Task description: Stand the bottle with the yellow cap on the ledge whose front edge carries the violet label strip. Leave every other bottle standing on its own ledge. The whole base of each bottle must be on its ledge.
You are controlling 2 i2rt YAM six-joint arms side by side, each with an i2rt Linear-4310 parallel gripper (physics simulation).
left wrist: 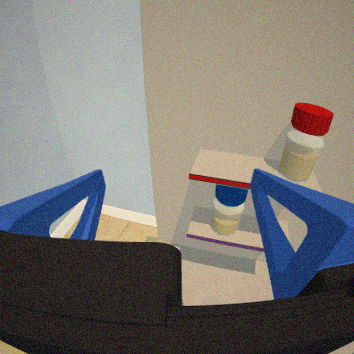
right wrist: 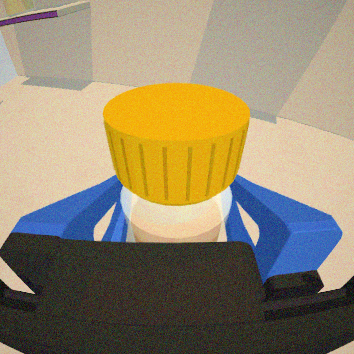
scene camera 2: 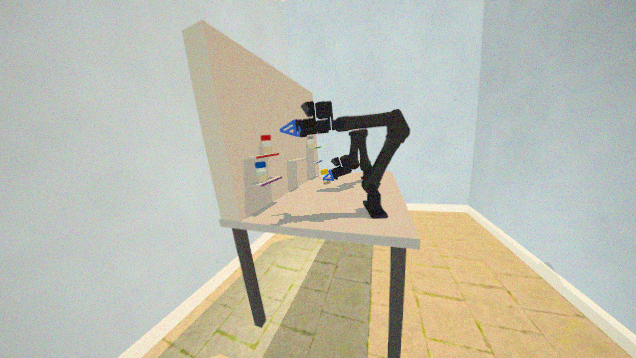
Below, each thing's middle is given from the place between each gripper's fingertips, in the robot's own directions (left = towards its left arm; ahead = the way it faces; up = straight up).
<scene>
Now: the red-strip ledge (left wrist: 232, 166) 180 mm ahead of my left hand, 90 mm to the right of it and 110 mm below it. Also, from my left hand: blue-capped bottle (left wrist: 227, 207): 180 mm ahead, 60 mm to the right, 190 mm below; then violet-strip ledge (left wrist: 247, 233): 180 mm ahead, 90 mm to the right, 250 mm below.
The violet-strip ledge lies 25 cm ahead of my right hand, 32 cm to the left of it and 7 cm above it. The rest, counted from my right hand: blue-capped bottle (25 cm ahead, 35 cm to the left, 12 cm above); red-strip ledge (25 cm ahead, 32 cm to the left, 21 cm above).
</scene>
